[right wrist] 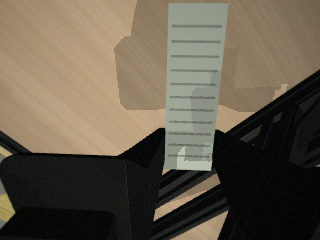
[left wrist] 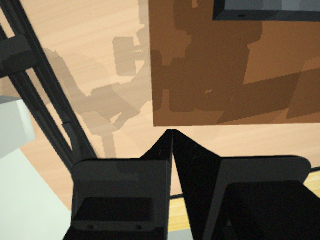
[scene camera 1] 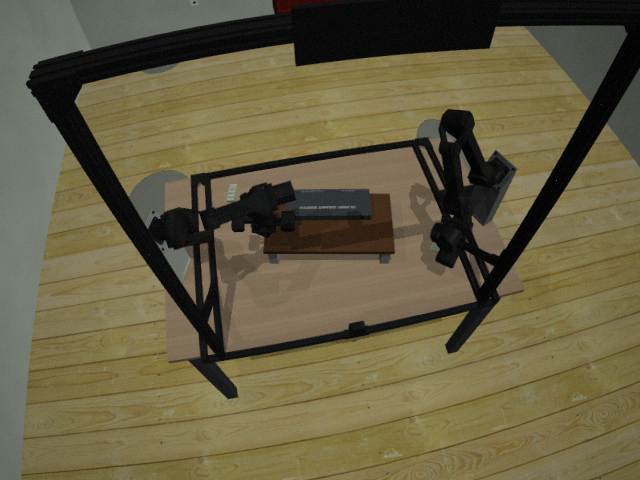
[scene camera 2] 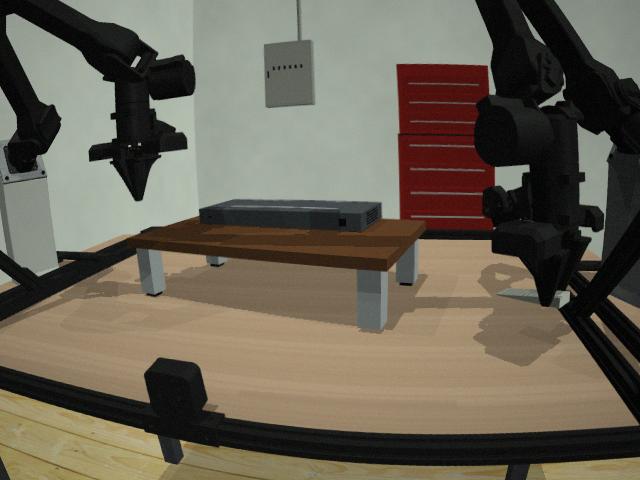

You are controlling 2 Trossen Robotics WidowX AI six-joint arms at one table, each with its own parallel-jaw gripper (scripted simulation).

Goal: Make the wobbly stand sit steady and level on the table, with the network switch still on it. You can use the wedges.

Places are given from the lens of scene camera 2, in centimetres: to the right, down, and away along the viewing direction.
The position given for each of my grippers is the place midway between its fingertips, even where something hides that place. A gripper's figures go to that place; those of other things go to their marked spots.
my left gripper (scene camera 2: pixel 138 201): -29, -6, 68
my right gripper (scene camera 2: pixel 551 302): 26, 7, 46
stand (scene camera 2: pixel 377 248): 7, 1, 56
dark network switch (scene camera 2: pixel 355 216): 5, -3, 65
The marked spots on the stand and the dark network switch are 10 cm apart.
